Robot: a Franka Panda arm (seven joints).
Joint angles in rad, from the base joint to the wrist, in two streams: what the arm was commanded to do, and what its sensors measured. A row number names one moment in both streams.
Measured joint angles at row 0:
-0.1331, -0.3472, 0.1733, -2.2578, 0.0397, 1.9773, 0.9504
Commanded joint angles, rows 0 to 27:
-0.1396, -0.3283, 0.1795, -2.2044, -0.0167, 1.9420, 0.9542
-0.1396, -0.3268, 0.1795, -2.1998, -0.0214, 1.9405, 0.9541
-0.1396, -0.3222, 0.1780, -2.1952, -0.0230, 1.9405, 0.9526
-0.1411, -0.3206, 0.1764, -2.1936, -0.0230, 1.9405, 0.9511
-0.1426, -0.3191, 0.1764, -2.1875, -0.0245, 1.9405, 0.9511
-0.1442, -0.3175, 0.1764, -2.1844, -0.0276, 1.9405, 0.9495
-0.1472, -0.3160, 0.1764, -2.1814, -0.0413, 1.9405, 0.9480
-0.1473, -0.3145, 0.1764, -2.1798, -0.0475, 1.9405, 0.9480
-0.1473, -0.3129, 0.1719, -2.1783, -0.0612, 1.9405, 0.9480
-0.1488, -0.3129, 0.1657, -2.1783, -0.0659, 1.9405, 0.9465
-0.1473, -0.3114, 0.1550, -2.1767, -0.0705, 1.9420, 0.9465
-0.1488, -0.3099, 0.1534, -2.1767, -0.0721, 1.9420, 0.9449
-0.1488, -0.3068, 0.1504, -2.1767, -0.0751, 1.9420, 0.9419
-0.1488, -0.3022, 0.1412, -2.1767, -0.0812, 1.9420, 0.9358
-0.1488, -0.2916, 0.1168, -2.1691, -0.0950, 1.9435, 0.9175
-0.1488, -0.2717, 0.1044, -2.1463, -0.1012, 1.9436, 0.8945
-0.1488, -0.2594, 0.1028, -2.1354, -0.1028, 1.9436, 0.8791
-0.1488, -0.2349, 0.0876, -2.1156, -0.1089, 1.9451, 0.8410
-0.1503, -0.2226, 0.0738, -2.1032, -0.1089, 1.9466, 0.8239
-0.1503, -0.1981, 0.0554, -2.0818, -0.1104, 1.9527, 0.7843
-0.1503, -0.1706, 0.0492, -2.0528, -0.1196, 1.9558, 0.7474
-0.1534, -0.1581, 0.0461, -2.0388, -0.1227, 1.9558, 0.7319
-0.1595, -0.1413, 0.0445, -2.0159, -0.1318, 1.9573, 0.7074
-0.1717, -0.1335, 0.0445, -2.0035, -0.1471, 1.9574, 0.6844
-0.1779, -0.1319, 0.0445, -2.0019, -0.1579, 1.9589, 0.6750
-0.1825, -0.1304, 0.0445, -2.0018, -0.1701, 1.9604, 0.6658
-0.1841, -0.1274, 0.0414, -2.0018, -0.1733, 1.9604, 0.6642
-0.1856, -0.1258, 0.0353, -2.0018, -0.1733, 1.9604, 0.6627
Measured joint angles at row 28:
-0.1701, -0.1445, 0.0350, -2.0331, -0.1431, 1.9752, 0.6905
